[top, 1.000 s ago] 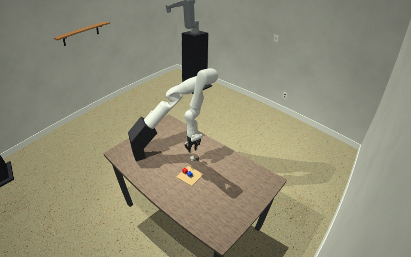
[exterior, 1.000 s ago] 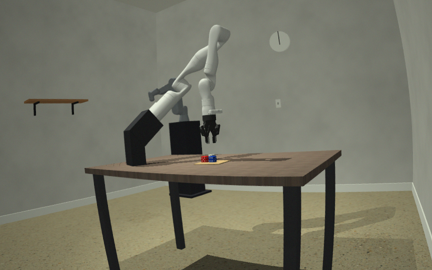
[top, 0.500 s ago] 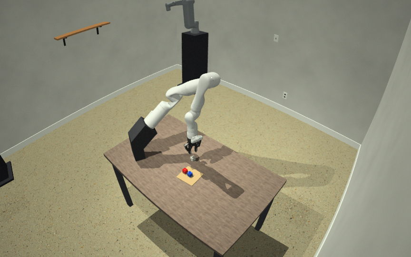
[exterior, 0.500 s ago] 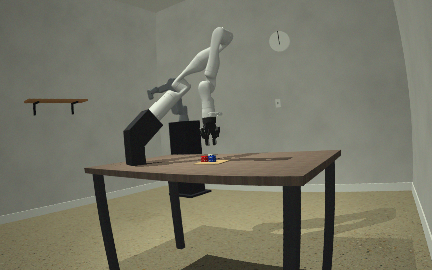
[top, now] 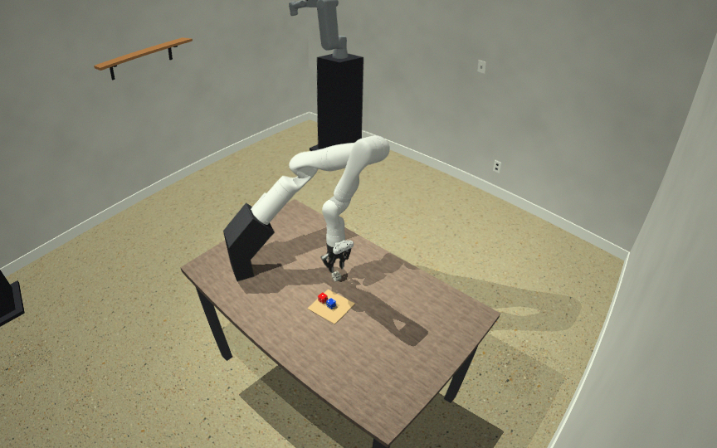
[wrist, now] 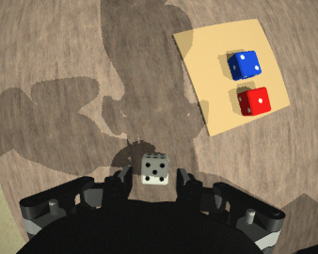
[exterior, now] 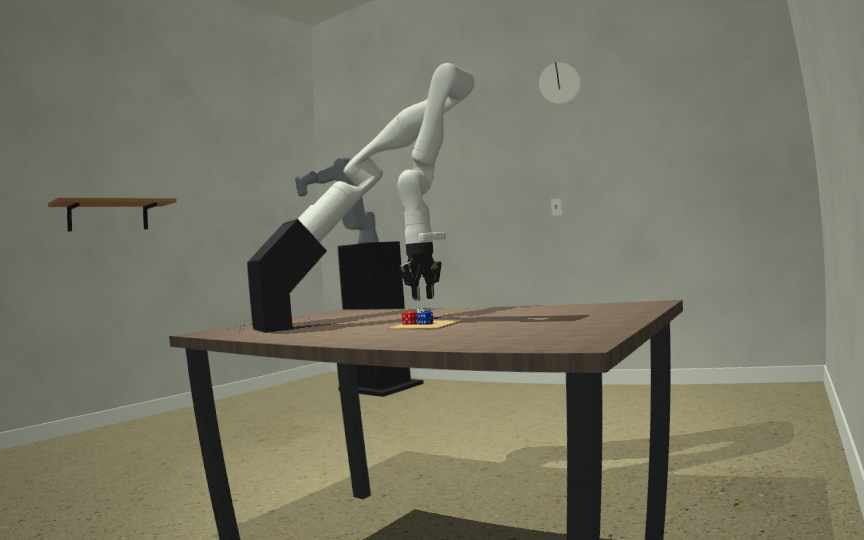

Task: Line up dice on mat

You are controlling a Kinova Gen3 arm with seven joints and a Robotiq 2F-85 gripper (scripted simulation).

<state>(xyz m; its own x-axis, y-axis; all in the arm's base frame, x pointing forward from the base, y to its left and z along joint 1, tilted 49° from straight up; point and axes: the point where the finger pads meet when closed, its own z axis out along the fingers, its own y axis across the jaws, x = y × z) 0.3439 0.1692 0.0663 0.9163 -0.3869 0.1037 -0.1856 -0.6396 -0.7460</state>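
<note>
My hand is 60 mm above the white die. The rest, counted from my hand: blue die (100 mm ahead, 130 mm to the right, 50 mm below); tan mat (100 mm ahead, 130 mm to the right, 70 mm below); red die (60 mm ahead, 130 mm to the right, 50 mm below).
</note>
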